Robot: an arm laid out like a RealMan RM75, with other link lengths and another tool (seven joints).
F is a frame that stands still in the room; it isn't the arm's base.
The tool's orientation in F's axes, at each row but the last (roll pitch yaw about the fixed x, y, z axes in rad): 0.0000 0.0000 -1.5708; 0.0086 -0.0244 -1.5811; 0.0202 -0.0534 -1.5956; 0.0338 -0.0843 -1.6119
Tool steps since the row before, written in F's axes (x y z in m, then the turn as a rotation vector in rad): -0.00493 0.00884 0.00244 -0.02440 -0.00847 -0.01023; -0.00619 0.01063 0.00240 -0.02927 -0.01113 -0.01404; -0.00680 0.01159 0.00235 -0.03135 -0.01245 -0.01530; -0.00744 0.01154 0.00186 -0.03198 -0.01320 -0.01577
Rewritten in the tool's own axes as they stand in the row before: -0.00884 -0.00493 0.00244 0.00847 -0.02440 -0.01023; -0.01050 -0.00628 0.00271 0.01109 -0.02928 -0.01406; -0.01128 -0.00702 0.00310 0.01239 -0.03135 -0.01535; -0.01103 -0.00781 0.00306 0.01312 -0.03196 -0.01586
